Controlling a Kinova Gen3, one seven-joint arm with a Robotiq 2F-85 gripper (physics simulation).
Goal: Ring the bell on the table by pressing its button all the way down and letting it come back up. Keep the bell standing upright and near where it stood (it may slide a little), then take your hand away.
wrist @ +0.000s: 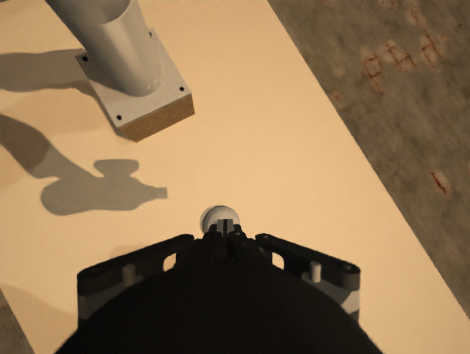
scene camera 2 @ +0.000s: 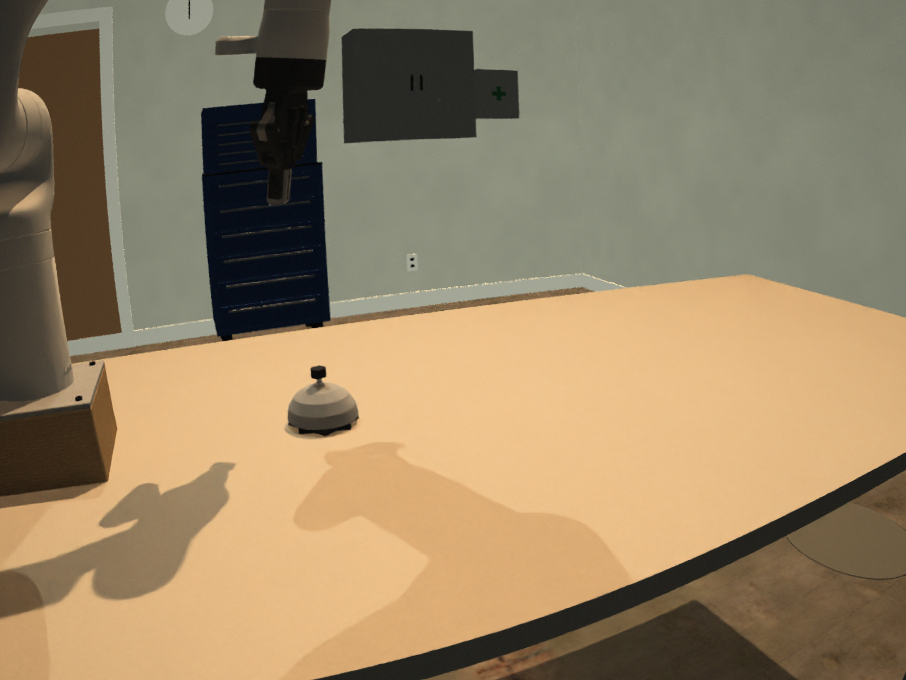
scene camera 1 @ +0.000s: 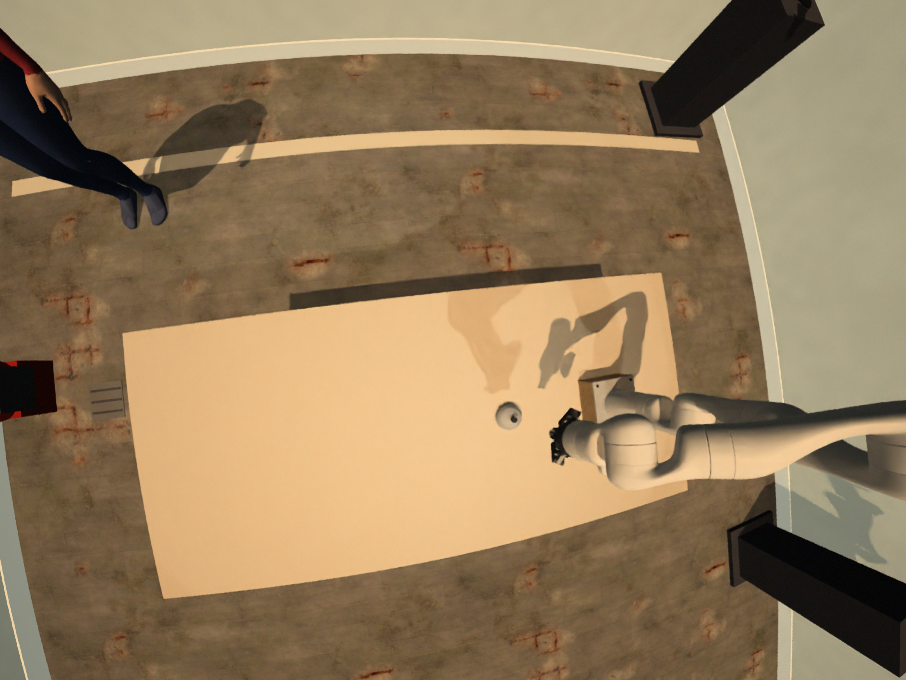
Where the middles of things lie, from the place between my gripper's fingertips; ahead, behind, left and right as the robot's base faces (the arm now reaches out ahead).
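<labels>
My hand's 220 mm above the grey domed bell [scene camera 2: 324, 408], and it's 30 mm short of the bell.
</labels>
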